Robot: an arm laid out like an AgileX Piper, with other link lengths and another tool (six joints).
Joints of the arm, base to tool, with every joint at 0 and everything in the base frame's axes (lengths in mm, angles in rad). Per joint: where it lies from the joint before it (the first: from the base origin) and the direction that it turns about. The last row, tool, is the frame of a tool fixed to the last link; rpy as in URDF.
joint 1: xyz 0.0 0.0 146.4 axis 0 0 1
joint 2: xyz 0.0 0.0 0.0 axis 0 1 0
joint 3: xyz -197.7 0.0 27.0 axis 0 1 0
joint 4: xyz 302.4 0.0 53.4 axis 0.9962 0 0.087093
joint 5: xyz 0.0 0.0 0.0 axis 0 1 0
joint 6: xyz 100.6 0.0 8.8 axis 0.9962 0 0.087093
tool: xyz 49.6 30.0 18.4 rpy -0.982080 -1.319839 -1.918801
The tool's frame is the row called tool.
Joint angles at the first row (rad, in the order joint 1, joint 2, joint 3, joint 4, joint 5, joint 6):
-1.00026, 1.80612, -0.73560, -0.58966, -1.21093, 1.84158
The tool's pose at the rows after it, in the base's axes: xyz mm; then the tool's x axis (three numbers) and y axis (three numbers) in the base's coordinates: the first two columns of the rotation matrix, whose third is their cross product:
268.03, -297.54, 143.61, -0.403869, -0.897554, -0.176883, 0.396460, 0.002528, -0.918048
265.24, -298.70, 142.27, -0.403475, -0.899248, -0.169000, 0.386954, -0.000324, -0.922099
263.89, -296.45, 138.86, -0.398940, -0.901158, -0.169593, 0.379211, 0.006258, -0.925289
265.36, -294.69, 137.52, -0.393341, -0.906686, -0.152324, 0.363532, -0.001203, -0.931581
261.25, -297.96, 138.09, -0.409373, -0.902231, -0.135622, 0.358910, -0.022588, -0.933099
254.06, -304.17, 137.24, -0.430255, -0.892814, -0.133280, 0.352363, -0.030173, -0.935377
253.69, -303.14, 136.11, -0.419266, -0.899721, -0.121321, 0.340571, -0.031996, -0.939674
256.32, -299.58, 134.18, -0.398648, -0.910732, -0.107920, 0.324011, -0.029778, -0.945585
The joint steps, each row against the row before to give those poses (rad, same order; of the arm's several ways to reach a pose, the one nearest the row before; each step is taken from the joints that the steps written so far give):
-0.00578, 0.00000, 0.00063, -0.00593, -0.00001, -0.00797
-0.01459, -0.00002, 0.00177, -0.02037, 0.00000, 0.00038
-0.00410, 0.00002, 0.01059, -0.01162, -0.00309, 0.00000
0.00000, 0.00002, 0.00005, -0.01486, 0.00618, -0.01133
-0.01387, -0.00002, 0.00002, 0.00214, -0.00203, -0.01784
-0.02573, 0.00003, -0.00001, -0.00577, 0.00435, -0.00003
-0.00887, -0.00005, 0.00002, -0.02739, 0.00003, 0.00002
-0.00002, 0.00001, -0.00001, -0.03156, 0.00397, 0.00001

